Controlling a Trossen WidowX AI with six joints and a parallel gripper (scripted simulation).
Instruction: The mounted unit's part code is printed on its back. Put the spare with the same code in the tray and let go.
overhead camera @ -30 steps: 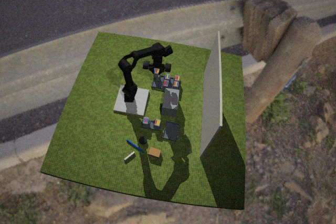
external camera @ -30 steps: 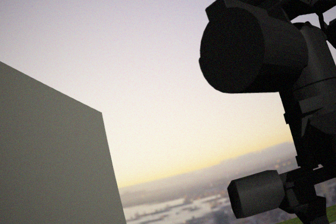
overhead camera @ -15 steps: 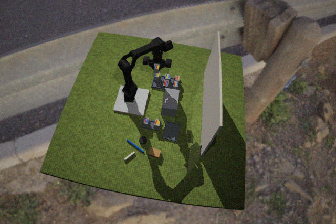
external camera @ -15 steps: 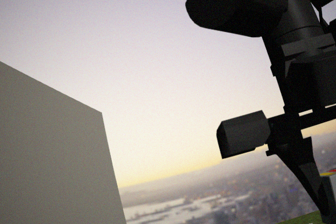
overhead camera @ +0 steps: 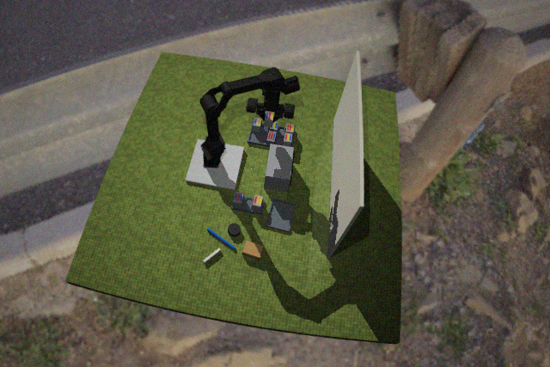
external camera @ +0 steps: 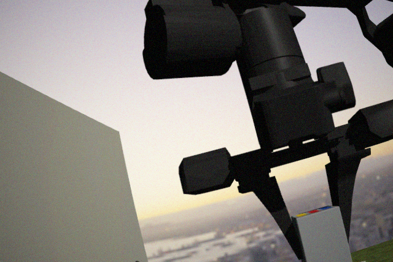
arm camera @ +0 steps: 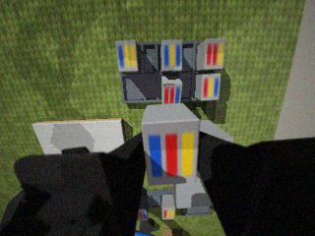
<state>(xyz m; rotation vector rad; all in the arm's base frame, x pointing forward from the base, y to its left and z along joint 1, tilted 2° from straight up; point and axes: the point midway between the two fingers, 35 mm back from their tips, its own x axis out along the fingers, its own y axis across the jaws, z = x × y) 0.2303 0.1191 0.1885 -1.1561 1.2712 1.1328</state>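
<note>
My gripper tip is now 80 mm short of the tray, 340 mm to the left of it and 170 mm above it. From my gripper tip the other things lie so: blue pen 150 mm behind, 460 mm to the right, 170 mm below; then black disc 110 mm behind, 420 mm to the right, 170 mm below; then tall panel 300 mm ahead, 160 mm to the right, 50 mm above.
</note>
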